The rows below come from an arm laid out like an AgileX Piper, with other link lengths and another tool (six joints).
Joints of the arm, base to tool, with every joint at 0 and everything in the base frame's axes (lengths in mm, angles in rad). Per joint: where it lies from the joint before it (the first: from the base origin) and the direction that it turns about. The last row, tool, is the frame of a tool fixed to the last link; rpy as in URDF.
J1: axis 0 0 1 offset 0 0 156.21
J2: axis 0 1 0 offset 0 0 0
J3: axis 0 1 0 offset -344.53 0 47.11
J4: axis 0.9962 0 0.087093 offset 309.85 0 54.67
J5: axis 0 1 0 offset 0 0 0
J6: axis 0.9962 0 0.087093 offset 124.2 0 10.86
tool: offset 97.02 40 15.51 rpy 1.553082 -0.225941 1.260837
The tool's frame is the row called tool.
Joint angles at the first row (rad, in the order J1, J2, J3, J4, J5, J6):
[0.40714 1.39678 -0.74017 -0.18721 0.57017 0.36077]
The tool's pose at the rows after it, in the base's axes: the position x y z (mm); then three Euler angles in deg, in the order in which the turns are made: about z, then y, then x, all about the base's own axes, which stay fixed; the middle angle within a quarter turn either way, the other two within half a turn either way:
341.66, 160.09, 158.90, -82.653, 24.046, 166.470
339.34, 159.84, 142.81, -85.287, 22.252, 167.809
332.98, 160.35, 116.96, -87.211, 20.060, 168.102
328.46, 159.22, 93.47, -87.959, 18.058, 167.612
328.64, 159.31, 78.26, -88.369, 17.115, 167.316
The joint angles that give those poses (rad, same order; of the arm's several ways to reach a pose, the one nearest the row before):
[0.36820 1.40568 -0.74017 -0.10416 0.54628 0.24181]
[0.34322 1.44385 -0.73053 -0.02398 0.53027 0.12750]
[0.33893 1.49524 -0.70071 0.01197 0.49266 0.07448]
[0.33894 1.54689 -0.67770 0.01679 0.45698 0.06559]
[0.33894 1.58901 -0.67038 0.01779 0.42655 0.06119]

